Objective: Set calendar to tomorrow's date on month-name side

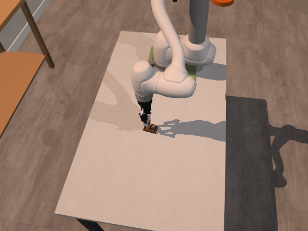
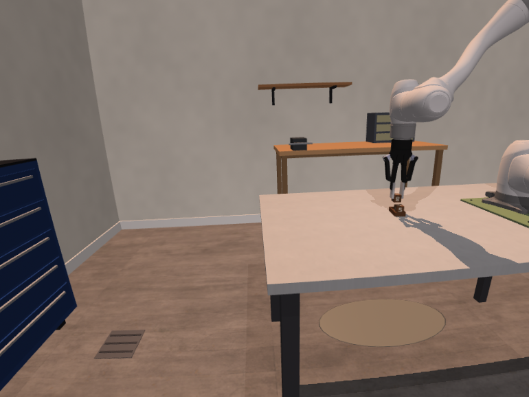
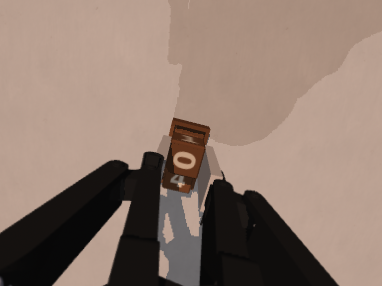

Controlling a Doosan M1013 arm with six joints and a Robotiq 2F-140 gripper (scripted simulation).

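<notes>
Now: hand 30 mm above the brown digit cube. The rest, counted from my hand: tray 20 mm to the left, 80 mm below.
</notes>
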